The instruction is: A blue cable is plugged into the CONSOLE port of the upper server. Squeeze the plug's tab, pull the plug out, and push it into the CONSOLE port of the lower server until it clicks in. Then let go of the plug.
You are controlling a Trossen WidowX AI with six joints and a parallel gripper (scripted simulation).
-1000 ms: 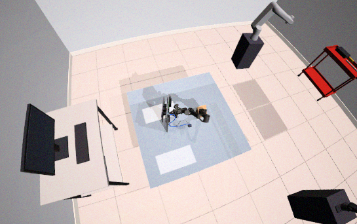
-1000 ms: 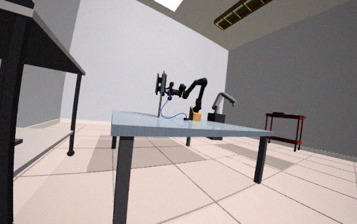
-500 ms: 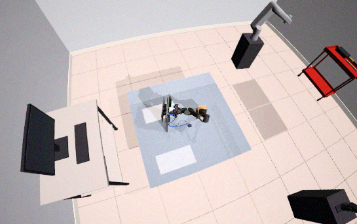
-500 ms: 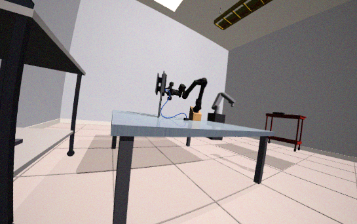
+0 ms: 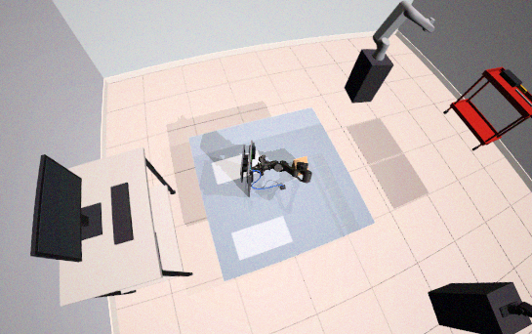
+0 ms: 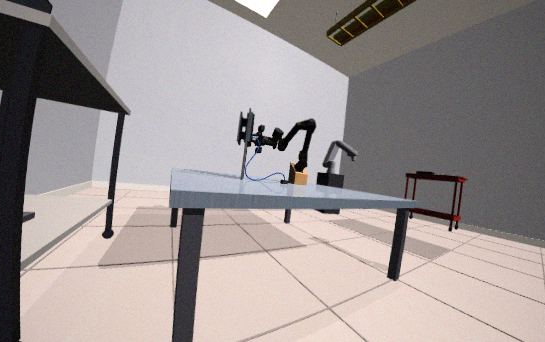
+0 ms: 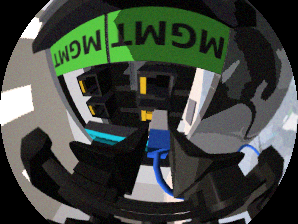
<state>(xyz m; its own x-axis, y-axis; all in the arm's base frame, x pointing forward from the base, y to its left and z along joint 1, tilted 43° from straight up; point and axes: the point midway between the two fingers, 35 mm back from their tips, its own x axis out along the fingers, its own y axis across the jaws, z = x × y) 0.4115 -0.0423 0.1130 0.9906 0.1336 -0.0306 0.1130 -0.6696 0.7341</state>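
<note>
My gripper tip is 1 cm short of the blue plug.
</note>
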